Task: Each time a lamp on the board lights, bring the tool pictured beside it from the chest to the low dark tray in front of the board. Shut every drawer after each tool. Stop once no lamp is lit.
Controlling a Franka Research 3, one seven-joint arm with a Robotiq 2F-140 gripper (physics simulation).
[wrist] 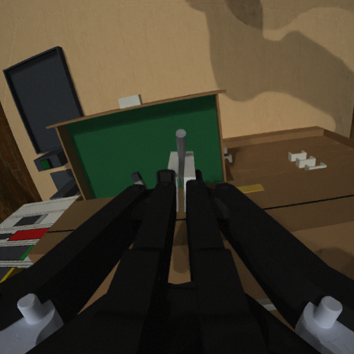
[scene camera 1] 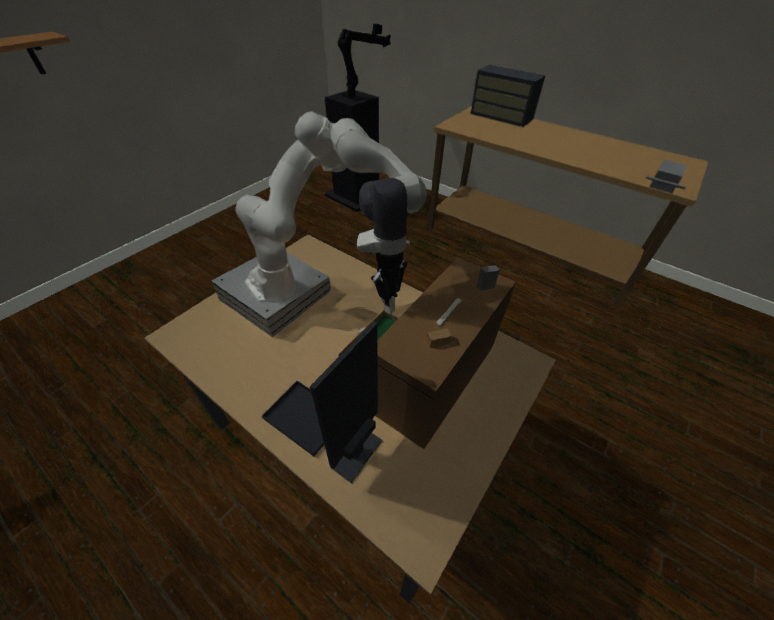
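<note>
My gripper (scene camera 1: 389, 308) (wrist: 181, 164) is shut on a thin grey rod-shaped tool (wrist: 181, 142), held above the open drawer. The drawer (scene camera 1: 385, 326) (wrist: 110, 145) has a green floor and stands out from the brown chest (scene camera 1: 413, 348) (wrist: 280, 182). A dark-ended tool (wrist: 137, 177) shows in it, partly hidden by my finger. The low dark tray (scene camera 1: 293, 416) (wrist: 42, 95) lies in front of the board. The upright board (scene camera 1: 348, 400) shows its back in the scene view; part of its pictured face (wrist: 32, 220) shows at the wrist view's left. Its lamps cannot be made out.
On the chest top are a white stick (scene camera 1: 449, 311), a small wooden block (scene camera 1: 439, 337) and a grey box (scene camera 1: 488, 277). White handles (wrist: 305, 162) stick out of the chest front. A dark block with a green square (wrist: 45, 163) is near the tray.
</note>
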